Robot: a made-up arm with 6 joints. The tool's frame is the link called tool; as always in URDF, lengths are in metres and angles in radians. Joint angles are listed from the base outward.
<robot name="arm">
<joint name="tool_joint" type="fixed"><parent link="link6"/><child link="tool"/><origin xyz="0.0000 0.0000 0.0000" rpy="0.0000 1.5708 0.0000"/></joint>
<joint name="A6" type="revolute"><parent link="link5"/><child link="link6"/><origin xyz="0.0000 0.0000 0.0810" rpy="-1.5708 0.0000 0.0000"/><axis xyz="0 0 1"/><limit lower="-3.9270" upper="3.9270"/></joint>
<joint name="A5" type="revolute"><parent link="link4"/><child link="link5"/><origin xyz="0.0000 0.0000 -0.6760" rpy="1.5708 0.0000 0.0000"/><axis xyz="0 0 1"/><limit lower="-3.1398" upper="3.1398"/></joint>
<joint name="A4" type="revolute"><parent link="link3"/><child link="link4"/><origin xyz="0.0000 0.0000 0.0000" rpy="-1.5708 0.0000 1.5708"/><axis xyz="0 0 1"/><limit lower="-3.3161" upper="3.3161"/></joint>
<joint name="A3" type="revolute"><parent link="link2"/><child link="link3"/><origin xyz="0.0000 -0.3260 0.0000" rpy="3.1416 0.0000 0.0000"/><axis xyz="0 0 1"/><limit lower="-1.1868" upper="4.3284"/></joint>
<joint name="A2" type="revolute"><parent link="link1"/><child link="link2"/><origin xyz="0.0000 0.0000 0.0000" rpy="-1.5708 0.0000 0.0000"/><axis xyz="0 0 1"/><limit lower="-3.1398" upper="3.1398"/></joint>
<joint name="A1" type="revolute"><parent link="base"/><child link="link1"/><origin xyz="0.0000 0.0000 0.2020" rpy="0.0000 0.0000 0.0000"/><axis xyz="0 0 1"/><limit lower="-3.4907" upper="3.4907"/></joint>
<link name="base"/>
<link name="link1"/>
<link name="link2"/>
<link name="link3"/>
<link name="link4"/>
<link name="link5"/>
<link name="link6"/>
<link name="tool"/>
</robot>
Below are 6 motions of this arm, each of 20 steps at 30 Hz.
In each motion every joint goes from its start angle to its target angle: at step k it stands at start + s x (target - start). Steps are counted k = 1, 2, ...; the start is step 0. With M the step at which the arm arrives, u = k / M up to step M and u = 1 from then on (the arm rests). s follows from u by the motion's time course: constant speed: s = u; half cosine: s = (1 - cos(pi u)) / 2; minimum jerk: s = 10 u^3 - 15 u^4 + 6 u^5.
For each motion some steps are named. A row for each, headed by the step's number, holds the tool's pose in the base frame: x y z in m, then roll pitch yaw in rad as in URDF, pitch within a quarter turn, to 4 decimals.
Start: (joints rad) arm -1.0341 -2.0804 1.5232 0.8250 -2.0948 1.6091
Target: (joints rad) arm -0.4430 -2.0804 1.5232 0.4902 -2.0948 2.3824
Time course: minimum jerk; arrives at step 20
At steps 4, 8, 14, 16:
4: -0.5140 0.6964 -0.3107 0.0336 -0.8631 -2.2892
8: -0.6195 0.6081 -0.3061 -0.2011 -0.9380 -2.1478
14: -0.7829 0.3879 -0.2959 -0.6793 -1.0884 -1.8534
16: -0.8071 0.3378 -0.2937 -0.7784 -1.1189 -1.7911

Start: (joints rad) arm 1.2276 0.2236 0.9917 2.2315 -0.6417 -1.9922
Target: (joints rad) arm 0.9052 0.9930 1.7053 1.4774 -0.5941 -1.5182
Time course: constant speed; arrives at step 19
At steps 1, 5, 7, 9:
1: 0.1416 0.5098 1.0324 0.5259 -0.9378 0.2489
5: 0.2071 0.5410 1.0142 0.5074 -0.8398 0.2336
7: 0.2417 0.5533 1.0017 0.4986 -0.7920 0.2272
9: 0.2771 0.5630 0.9869 0.4903 -0.7450 0.2216

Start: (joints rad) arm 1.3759 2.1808 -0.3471 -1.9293 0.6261 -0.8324
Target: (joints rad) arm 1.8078 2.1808 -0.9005 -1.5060 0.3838 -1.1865
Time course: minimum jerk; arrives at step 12
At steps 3, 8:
3: -0.0768 -0.3398 -0.2764 -0.1336 0.2911 -1.1250
8: 0.0582 -0.4084 -0.0237 -0.3620 0.1498 -0.9847

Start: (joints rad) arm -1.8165 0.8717 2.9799 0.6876 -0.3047 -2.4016
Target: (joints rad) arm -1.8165 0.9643 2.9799 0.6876 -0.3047 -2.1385
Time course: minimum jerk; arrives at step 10
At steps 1, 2, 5, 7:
1: -0.0266 0.1511 0.9663 -1.9615 -1.2179 1.9086
2: -0.0275 0.1477 0.9669 -1.9818 -1.2217 1.9155
5: -0.0351 0.1172 0.9719 -2.1715 -1.2549 1.9849
7: -0.0410 0.0939 0.9748 -2.3267 -1.2790 2.0484

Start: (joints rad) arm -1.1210 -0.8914 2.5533 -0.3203 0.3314 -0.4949
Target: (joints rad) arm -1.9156 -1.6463 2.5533 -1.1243 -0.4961 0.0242
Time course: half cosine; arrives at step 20
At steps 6, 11, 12, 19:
6: -0.3241 0.8482 0.0997 -2.2218 0.5993 1.9475
11: -0.0490 0.8549 -0.1329 -2.2433 0.6312 1.4325
12: 0.0052 0.8379 -0.1792 -2.2709 0.6473 1.3033
19: 0.2077 0.6933 -0.3725 -2.5244 0.7270 0.6270

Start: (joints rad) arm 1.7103 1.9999 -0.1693 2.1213 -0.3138 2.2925
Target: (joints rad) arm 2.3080 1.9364 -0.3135 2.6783 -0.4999 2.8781
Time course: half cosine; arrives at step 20
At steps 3, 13, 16, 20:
3: -0.0386 -0.0377 -0.5279 -0.8225 1.0757 -0.8042
13: -0.0156 -0.0976 -0.4836 -1.4383 1.1939 -0.2477
16: -0.0010 -0.1107 -0.4706 -1.6131 1.2361 -0.1193
20: 0.0082 -0.1168 -0.4633 -1.7117 1.2605 -0.0559

